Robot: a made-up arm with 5 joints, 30 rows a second.
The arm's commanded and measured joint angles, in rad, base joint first. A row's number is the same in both.
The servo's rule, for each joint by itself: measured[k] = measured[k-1] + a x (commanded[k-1-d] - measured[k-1]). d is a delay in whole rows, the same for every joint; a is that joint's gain. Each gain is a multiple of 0.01, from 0.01 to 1. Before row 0 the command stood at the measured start. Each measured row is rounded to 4 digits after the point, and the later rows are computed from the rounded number. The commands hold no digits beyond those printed.
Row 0, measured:
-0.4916, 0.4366, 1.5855, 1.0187, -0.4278
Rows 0 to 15, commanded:
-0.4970, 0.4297, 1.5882, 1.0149, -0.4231
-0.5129, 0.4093, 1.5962, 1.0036, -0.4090
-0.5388, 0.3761, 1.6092, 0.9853, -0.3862
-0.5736, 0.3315, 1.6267, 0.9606, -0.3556
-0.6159, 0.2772, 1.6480, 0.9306, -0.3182
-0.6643, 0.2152, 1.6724, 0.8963, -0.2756
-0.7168, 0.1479, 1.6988, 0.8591, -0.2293
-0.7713, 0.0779, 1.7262, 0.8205, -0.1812
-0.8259, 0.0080, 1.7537, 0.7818, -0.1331
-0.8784, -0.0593, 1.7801, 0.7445, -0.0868
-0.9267, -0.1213, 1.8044, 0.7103, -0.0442
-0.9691, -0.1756, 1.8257, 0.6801, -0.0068
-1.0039, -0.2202, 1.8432, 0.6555, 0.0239
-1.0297, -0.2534, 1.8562, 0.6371, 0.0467
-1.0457, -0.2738, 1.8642, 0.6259, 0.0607
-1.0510, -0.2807, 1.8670, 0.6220, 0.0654
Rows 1 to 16, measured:
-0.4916, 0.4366, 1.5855, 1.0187, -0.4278
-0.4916, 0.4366, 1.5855, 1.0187, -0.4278
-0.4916, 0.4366, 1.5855, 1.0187, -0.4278
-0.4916, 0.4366, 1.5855, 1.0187, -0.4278
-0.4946, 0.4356, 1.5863, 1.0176, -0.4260
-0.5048, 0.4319, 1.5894, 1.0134, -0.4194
-0.5238, 0.4241, 1.5955, 1.0050, -0.4065
-0.5517, 0.4111, 1.6052, 0.9917, -0.3866
-0.5877, 0.3924, 1.6185, 0.9734, -0.3599
-0.6306, 0.3676, 1.6352, 0.9503, -0.3270
-0.6789, 0.3368, 1.6549, 0.9229, -0.2889
-0.7306, 0.3006, 1.6770, 0.8922, -0.2469
-0.7840, 0.2596, 1.7008, 0.8591, -0.2025
-0.8369, 0.2150, 1.7254, 0.8247, -0.1574
-0.8872, 0.1679, 1.7499, 0.7904, -0.1133
-0.9331, 0.1198, 1.7734, 0.7573, -0.0718
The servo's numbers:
d 4
a 0.56 0.14 0.31 0.30 0.39

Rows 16 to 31, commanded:
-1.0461, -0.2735, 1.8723, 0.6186, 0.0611
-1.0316, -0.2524, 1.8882, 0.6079, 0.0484
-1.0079, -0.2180, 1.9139, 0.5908, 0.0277
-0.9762, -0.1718, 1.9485, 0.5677, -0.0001
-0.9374, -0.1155, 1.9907, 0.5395, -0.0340
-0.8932, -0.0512, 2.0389, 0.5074, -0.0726
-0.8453, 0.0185, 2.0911, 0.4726, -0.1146
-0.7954, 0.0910, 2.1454, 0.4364, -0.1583
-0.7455, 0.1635, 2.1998, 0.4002, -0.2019
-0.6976, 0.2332, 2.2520, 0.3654, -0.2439
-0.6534, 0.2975, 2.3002, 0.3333, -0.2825
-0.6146, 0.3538, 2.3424, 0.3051, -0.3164
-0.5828, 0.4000, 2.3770, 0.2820, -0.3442
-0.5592, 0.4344, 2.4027, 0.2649, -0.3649
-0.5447, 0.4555, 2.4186, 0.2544, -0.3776
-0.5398, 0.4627, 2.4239, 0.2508, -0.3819
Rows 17 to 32, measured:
-0.9727, 0.0722, 1.7950, 0.7268, -0.0345
-1.0046, 0.0266, 1.8140, 0.6999, -0.0028
-1.0276, -0.0155, 1.8296, 0.6777, 0.0220
-1.0407, -0.0526, 1.8412, 0.6610, 0.0389
-1.0437, -0.0835, 1.8508, 0.6483, 0.0476
-1.0369, -0.1071, 1.8624, 0.6362, 0.0479
-1.0207, -0.1226, 1.8784, 0.6226, 0.0400
-0.9958, -0.1295, 1.9001, 0.6061, 0.0244
-0.9631, -0.1275, 1.9282, 0.5861, 0.0016
-0.9240, -0.1168, 1.9625, 0.5625, -0.0273
-0.8799, -0.0979, 2.0024, 0.5355, -0.0613
-0.8326, -0.0715, 2.0467, 0.5058, -0.0991
-0.7838, -0.0386, 2.0942, 0.4741, -0.1392
-0.7355, -0.0005, 2.1431, 0.4415, -0.1800
-0.6895, 0.0412, 2.1918, 0.4090, -0.2200
-0.6476, 0.0850, 2.2385, 0.3778, -0.2576

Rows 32 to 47, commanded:
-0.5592, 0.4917, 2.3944, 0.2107, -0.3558
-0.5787, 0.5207, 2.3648, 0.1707, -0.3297
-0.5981, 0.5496, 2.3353, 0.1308, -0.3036
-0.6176, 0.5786, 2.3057, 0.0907, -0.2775
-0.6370, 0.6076, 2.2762, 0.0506, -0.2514
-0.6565, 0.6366, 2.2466, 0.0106, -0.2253
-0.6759, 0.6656, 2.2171, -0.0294, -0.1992
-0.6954, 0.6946, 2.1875, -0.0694, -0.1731
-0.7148, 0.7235, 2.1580, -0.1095, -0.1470
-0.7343, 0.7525, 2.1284, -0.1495, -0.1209
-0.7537, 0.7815, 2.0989, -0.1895, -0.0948
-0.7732, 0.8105, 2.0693, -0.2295, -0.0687
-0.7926, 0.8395, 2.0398, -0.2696, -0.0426
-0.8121, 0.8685, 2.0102, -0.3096, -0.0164
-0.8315, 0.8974, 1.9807, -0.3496, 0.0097
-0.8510, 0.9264, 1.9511, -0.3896, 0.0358
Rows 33 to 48, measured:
-0.6113, 0.1291, 2.2814, 0.3491, -0.2914
-0.5821, 0.1718, 2.3190, 0.3238, -0.3201
-0.5612, 0.2115, 2.3499, 0.3030, -0.3425
-0.5492, 0.2467, 2.3728, 0.2873, -0.3579
-0.5548, 0.2810, 2.3795, 0.2643, -0.3571
-0.5682, 0.3146, 2.3749, 0.2362, -0.3464
-0.5849, 0.3475, 2.3626, 0.2046, -0.3297
-0.6032, 0.3799, 2.3450, 0.1704, -0.3093
-0.6221, 0.4118, 2.3237, 0.1345, -0.2867
-0.6414, 0.4433, 2.2998, 0.0973, -0.2628
-0.6607, 0.4744, 2.2742, 0.0593, -0.2380
-0.6801, 0.5052, 2.2473, 0.0207, -0.2127
-0.6995, 0.5358, 2.2196, -0.0184, -0.1871
-0.7190, 0.5661, 2.1913, -0.0577, -0.1613
-0.7384, 0.5963, 2.1627, -0.0972, -0.1354
-0.7579, 0.6263, 2.1337, -0.1369, -0.1094

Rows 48 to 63, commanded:
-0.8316, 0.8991, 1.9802, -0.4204, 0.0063
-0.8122, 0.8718, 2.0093, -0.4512, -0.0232
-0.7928, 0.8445, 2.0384, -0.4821, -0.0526
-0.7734, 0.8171, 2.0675, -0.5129, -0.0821
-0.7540, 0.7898, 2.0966, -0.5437, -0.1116
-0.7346, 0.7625, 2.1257, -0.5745, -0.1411
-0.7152, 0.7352, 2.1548, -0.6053, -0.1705
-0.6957, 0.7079, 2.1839, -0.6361, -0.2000
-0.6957, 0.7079, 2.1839, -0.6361, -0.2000
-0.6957, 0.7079, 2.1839, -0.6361, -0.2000
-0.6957, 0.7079, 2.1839, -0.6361, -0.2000
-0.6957, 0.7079, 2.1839, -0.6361, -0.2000
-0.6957, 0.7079, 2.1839, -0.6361, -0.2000
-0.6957, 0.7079, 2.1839, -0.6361, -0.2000
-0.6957, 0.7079, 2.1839, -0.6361, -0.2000
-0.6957, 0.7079, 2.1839, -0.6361, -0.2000
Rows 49 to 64, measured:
-0.7773, 0.6561, 2.1046, -0.1767, -0.0833
-0.7968, 0.6858, 2.0753, -0.2166, -0.0572
-0.8162, 0.7154, 2.0460, -0.2565, -0.0311
-0.8357, 0.7449, 2.0166, -0.2964, -0.0050
-0.8334, 0.7665, 2.0053, -0.3336, -0.0006
-0.8215, 0.7812, 2.0065, -0.3689, -0.0094
-0.8054, 0.7901, 2.0164, -0.4029, -0.0262
-0.7875, 0.7939, 2.0322, -0.4359, -0.0480
-0.7687, 0.7933, 2.0522, -0.4682, -0.0728
-0.7496, 0.7890, 2.0750, -0.5001, -0.0994
-0.7303, 0.7815, 2.0997, -0.5317, -0.1271
-0.7109, 0.7712, 2.1258, -0.5630, -0.1555
-0.7024, 0.7623, 2.1438, -0.5849, -0.1729
-0.6986, 0.7547, 2.1562, -0.6003, -0.1835
-0.6970, 0.7481, 2.1648, -0.6110, -0.1899
-0.6963, 0.7425, 2.1707, -0.6185, -0.1938

